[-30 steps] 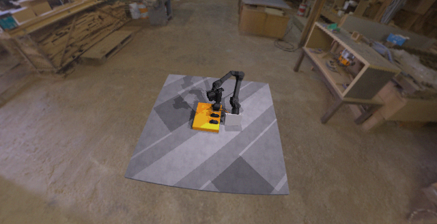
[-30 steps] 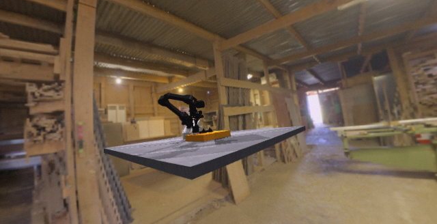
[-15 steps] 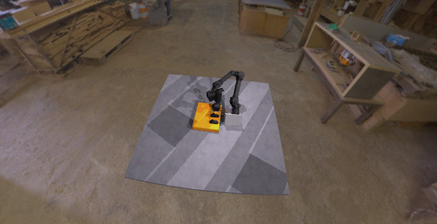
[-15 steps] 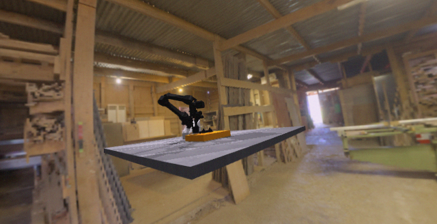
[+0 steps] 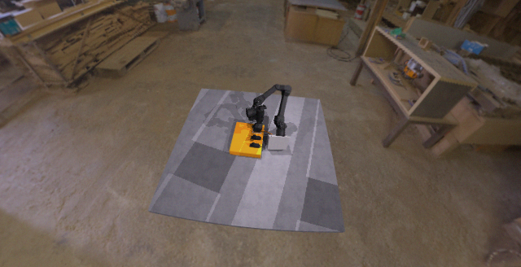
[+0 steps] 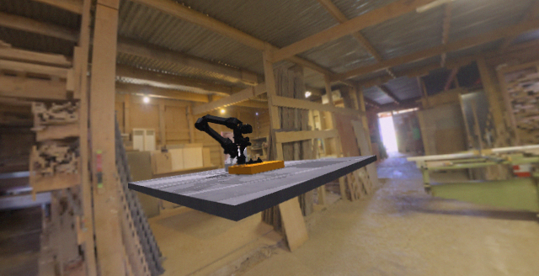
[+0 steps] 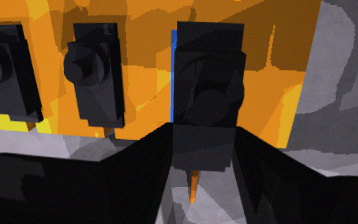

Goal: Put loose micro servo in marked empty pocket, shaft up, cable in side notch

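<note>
The deck is 120 mm ahead of my gripper tip, 80 mm to the left of it and 80 mm below it.
</note>
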